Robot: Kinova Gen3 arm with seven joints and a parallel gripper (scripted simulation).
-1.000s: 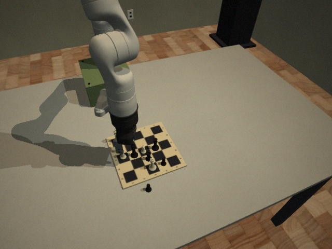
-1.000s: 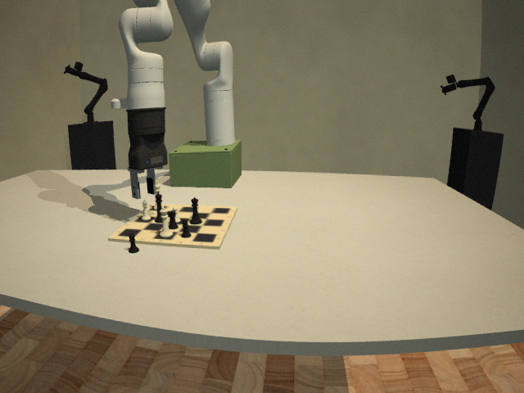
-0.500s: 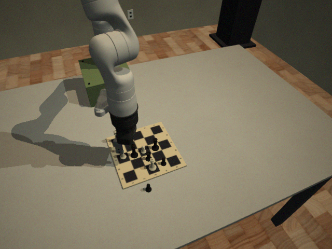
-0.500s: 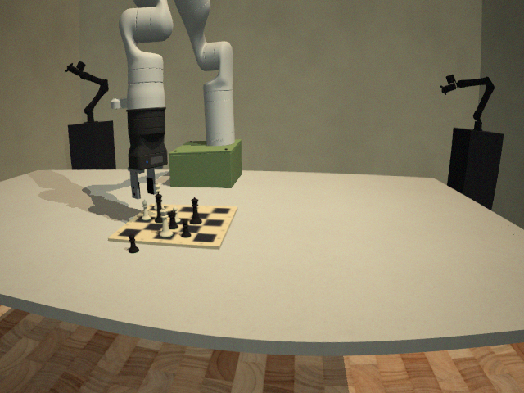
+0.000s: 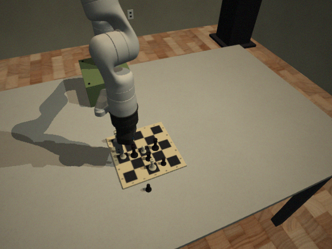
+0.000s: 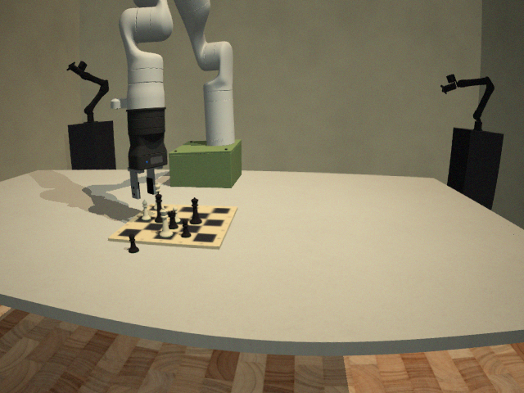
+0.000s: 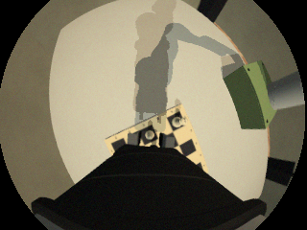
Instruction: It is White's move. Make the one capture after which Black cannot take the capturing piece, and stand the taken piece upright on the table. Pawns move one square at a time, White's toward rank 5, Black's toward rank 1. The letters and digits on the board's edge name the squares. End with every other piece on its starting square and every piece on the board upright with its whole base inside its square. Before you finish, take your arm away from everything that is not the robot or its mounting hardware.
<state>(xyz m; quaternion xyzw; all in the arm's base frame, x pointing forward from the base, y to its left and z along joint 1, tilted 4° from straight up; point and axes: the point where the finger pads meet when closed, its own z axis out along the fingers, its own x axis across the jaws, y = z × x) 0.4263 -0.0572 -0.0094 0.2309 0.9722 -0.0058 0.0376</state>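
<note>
Now: hand 1 cm short of the tall black piece, 4 cm to the right of it and 4 cm above it. From my hand the other things lie so: chessboard 8 cm to the left, 7 cm below; then white pawn 7 cm to the left, 6 cm below; then tall white piece 7 cm behind, 4 cm below.
</note>
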